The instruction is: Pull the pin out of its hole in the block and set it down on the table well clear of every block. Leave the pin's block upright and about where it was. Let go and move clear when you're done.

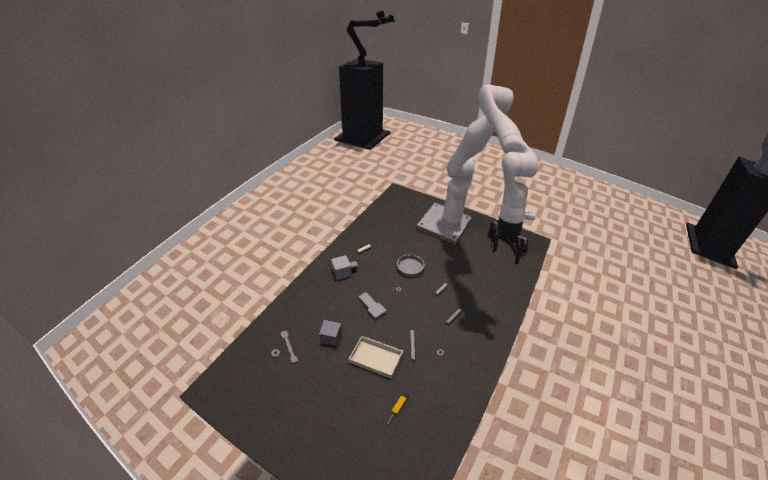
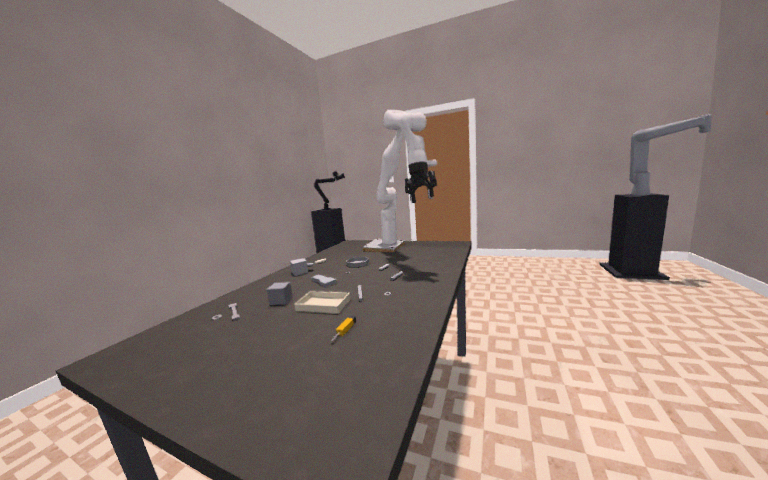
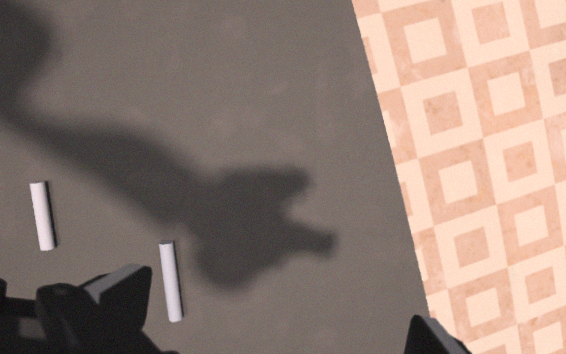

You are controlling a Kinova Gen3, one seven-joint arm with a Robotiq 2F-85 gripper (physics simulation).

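Pixels of known places: gripper, between the fingertips: (image 1: 503, 257) (image 2: 421, 200) (image 3: 276, 320); arm's base, origin of its link: (image 1: 452, 217) (image 2: 389, 241).
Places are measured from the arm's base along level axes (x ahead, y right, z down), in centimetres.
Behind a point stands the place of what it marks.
Observation:
A light grey block (image 1: 340, 267) @[x 55.5, y 25.6, z -3.4 cm] (image 2: 298, 267) @[x 55.8, y 25.1, z -1.0 cm] stands at the table's left side, with a small dark part at its right side. A darker grey block (image 1: 330, 333) @[x 83.2, y 11.5, z -3.4 cm] (image 2: 278, 294) @[x 84.2, y 11.0, z -1.3 cm] stands nearer the front. I cannot make out a pin in either block's hole. Two light grey rods lie flat, apart from both blocks: a shorter rod (image 1: 441, 289) @[x 42.5, y -12.4, z 1.4 cm] (image 2: 384, 266) @[x 42.8, y -12.6, z 1.3 cm] (image 3: 42, 216) @[x 42.1, y -12.4, z 1.3 cm] and a longer rod (image 1: 453, 316) @[x 52.6, y -21.6, z 1.3 cm] (image 2: 396, 275) @[x 53.1, y -21.7, z 1.4 cm] (image 3: 171, 281) @[x 52.0, y -21.7, z 1.2 cm]. I cannot tell whether either is the pin. My gripper (image 1: 505, 254) @[x 45.0, y -32.0, z -27.7 cm] (image 2: 421, 198) @[x 45.0, y -32.0, z -27.7 cm] (image 3: 276, 320) @[x 45.0, y -32.0, z -27.7 cm] is wide open and empty, high above the table's right rear part.
A round grey dish (image 1: 410, 266) @[x 36.3, y 4.1, z 2.4 cm] (image 2: 357, 262) @[x 34.5, y 5.4, z 2.6 cm], a stepped grey piece (image 1: 372, 305) @[x 62.8, y 6.9, z 0.8 cm] (image 2: 323, 280) @[x 64.5, y 5.8, z 0.8 cm], a cream tray (image 1: 365, 370) @[x 86.5, y -4.4, z 1.6 cm] (image 2: 322, 310) @[x 86.0, y -7.8, z 1.8 cm], a thin bar (image 1: 412, 344) @[x 70.6, y -13.5, z 1.4 cm] (image 2: 359, 292) @[x 71.6, y -13.9, z 1.4 cm], a wrench (image 1: 288, 346) @[x 92.9, y 23.6, z 2.0 cm] (image 2: 233, 311) @[x 93.3, y 23.1, z 2.0 cm] and a yellow screwdriver (image 1: 399, 404) @[x 93.1, y -20.2, z 0.8 cm] (image 2: 345, 326) @[x 94.0, y -20.7, z 1.0 cm] lie on the table.

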